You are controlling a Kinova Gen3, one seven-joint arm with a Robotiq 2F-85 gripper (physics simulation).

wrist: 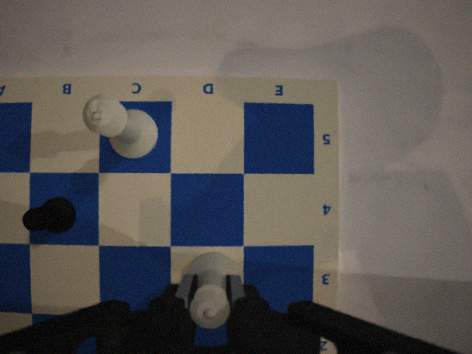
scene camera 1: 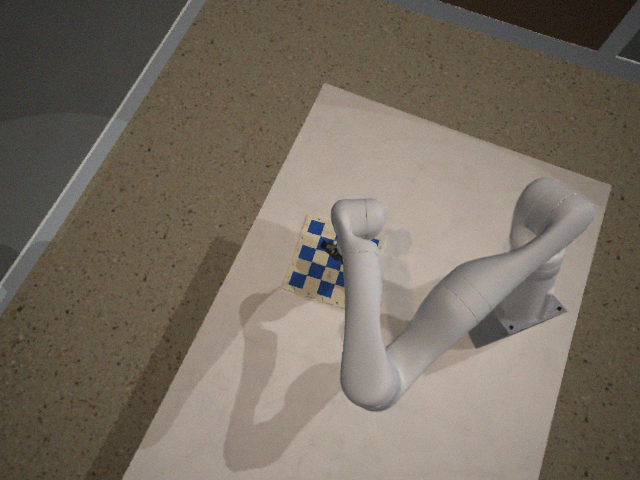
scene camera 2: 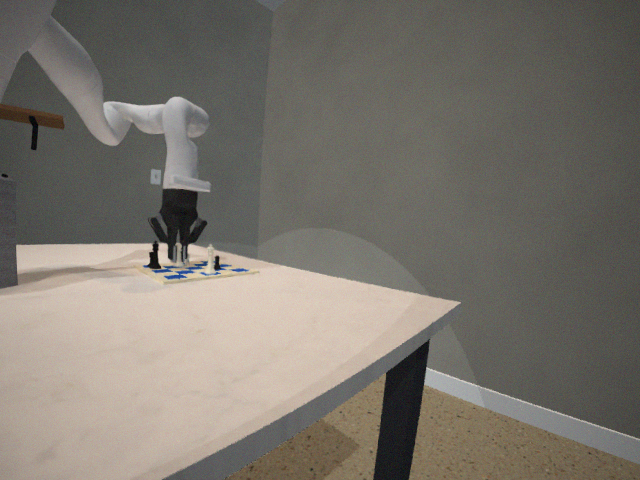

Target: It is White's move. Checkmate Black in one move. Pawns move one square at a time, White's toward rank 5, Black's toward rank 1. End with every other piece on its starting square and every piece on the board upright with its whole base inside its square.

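Places are measured from the arm's base along level axes (x right, y ahead, z up), in millimetres.
Pixels of known places: gripper, fingertip midpoint: (wrist: 211, 294) (scene camera 2: 177, 262); arm's base, origin of the base link: (scene camera 1: 521, 303).
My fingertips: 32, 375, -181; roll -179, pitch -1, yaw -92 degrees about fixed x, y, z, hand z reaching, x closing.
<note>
For each thing: its top centre in the pictures, then the offset to it from my fingertips, as dx, dy, dz. Level surfaces: height alone.
- chessboard, middle of its top: (wrist: 134, 281) (scene camera 2: 194, 268) (scene camera 1: 334, 262) +2, +40, -17
- tall white piece, middle of its top: (wrist: 210, 315) +6, +0, +44
- white king, middle of its top: (wrist: 94, 108) (scene camera 2: 210, 243) +80, +39, +46
- black pawn, middle of its top: (wrist: 29, 220) (scene camera 2: 217, 255) +38, +80, +14
- small white piece, middle of its top: (scene camera 2: 187, 253) -37, +40, +14
- tall black piece, middle of its top: (scene camera 2: 155, 240) -41, -36, +46
- pale table, its level: dz -23
The chessboard (scene camera 1: 316, 270) (scene camera 2: 175, 276) (wrist: 242, 89) lies flat on the table. My gripper (scene camera 2: 178, 255) (wrist: 211, 294) is shut on a tall white piece (wrist: 210, 311) with a small knob on its head. The piece is upright and low over D3, its base within that square in the wrist view; I cannot tell whether it touches the board. The white king (scene camera 2: 210, 258) (wrist: 134, 135) stands on C5. A black pawn (scene camera 2: 217, 262) (wrist: 61, 215) stands on B4. A small white piece (scene camera 2: 186, 262) stands close beside the fingers in scene camera 2.
A tall black piece (scene camera 2: 155, 255) stands at the board's left in scene camera 2, perhaps with another dark piece against it. The arm (scene camera 1: 364, 310) hides the board's right part in scene camera 1. The board rests on the pale table (scene camera 1: 423, 155) (scene camera 2: 289, 351).
</note>
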